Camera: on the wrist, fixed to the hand. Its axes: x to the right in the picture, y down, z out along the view.
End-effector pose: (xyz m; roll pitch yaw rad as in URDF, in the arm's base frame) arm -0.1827 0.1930 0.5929 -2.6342 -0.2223 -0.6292
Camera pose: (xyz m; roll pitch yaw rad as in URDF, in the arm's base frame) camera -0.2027 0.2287 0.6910 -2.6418 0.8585 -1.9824
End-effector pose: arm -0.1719 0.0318 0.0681 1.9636 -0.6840 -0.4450
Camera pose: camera -0.1221 0.1202 0.0365 -2.0705 -0.5717 -2.6216
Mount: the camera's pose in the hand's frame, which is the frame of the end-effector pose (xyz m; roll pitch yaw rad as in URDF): -0.0146 -0.0654 -0.0825 0.1800 -0.3708 1.6022
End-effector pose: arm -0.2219 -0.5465 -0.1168 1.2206 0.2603 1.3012
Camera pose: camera -0.2849 -0.5677 -0.1998 1.8496 -1.3389 1.2108
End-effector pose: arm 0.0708 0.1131 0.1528 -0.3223 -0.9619 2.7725
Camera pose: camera 0.0664 0.2093 0.1079 -0.7713 -0.0038 -1.8832
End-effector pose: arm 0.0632 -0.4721 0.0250 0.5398 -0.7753 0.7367
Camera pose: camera 0.1188 -0.4402 -0.0598 -0.8306 -0.5746 3.0598
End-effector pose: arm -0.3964 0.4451 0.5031 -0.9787 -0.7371 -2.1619
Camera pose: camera -0.4744 0.5172 0.4994 -0.6347 0.4581 -1.0065
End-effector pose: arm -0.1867 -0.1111 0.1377 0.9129 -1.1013 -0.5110
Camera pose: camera -0.1006 -0.1304 0.0784 -1.2387 -0.4199 2.3156
